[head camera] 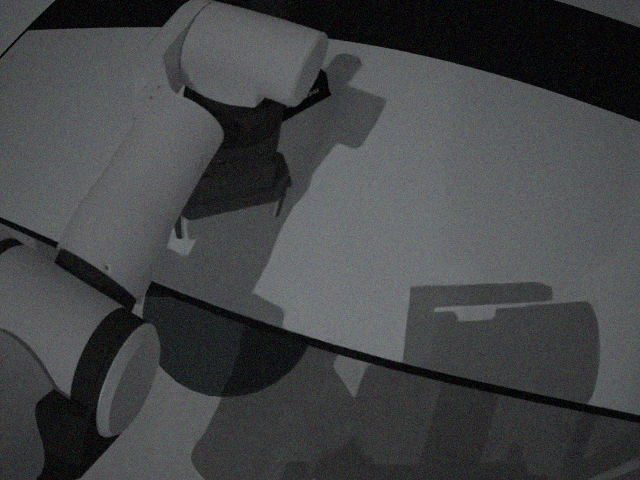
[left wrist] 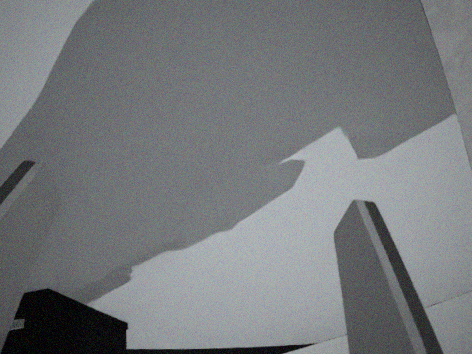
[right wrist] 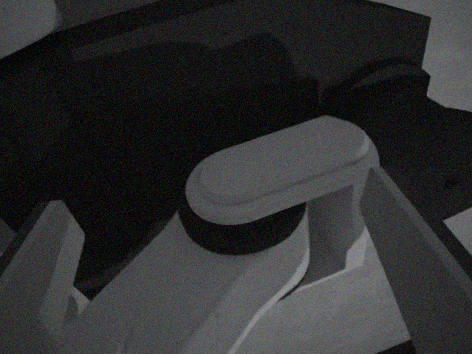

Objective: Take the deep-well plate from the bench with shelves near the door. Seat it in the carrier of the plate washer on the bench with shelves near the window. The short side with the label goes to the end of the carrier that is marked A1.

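Frame: origin at the robot's base, x back, y left, z down, level; centimetres.
Seen in the pictures: left gripper, fingertip midpoint: (head camera: pixel 225 220) (left wrist: pixel 201 200); right gripper, fingertip midpoint: (right wrist: pixel 218 203).
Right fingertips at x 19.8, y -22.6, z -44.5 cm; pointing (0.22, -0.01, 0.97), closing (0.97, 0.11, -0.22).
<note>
A point is followed by its place in that frame.
The deep-well plate, a black box with a small pale label, lies on the pale bench top (head camera: pixel 465 206) @(x -56.1, y -3.7, z -76.4 cm) (left wrist: pixel 250 285) @(x -62.5, y 35.5, z -76.4 cm). In the head view a corner of the plate (head camera: pixel 323 83) @(x -72.0, y 15.0, z -79.1 cm) shows past the left wrist, which hides the rest. In the left wrist view the plate (left wrist: pixel 75 322) @(x -69.0, y 22.9, z -78.0 cm) is at the bottom left, cut off by the frame, with its label at its left. My left gripper (head camera: pixel 229 225) @(x -49.8, y 22.0, z -78.7 cm) (left wrist: pixel 201 200) @(x -49.8, y 22.0, z -78.7 cm) is open and empty over the bench, nearer its front edge than the plate. My right gripper (right wrist: pixel 218 203) @(x 19.8, y -22.6, z -44.5 cm) is open and empty. The plate washer and its carrier do not show.
The bench's dark front edge (head camera: pixel 361 354) @(x -37.6, y 5.6, z -75.9 cm) runs across the head view. A dark round surface (head camera: pixel 201 351) @(x -60.6, y 50.9, z -3.1 cm) shows below it. Arm shadows fall across the bench. A grey rounded part (right wrist: pixel 280 170) @(x 26.9, y -9.9, z -30.5 cm) on a black ring stands beyond and between the right fingers, before dark shapes.
</note>
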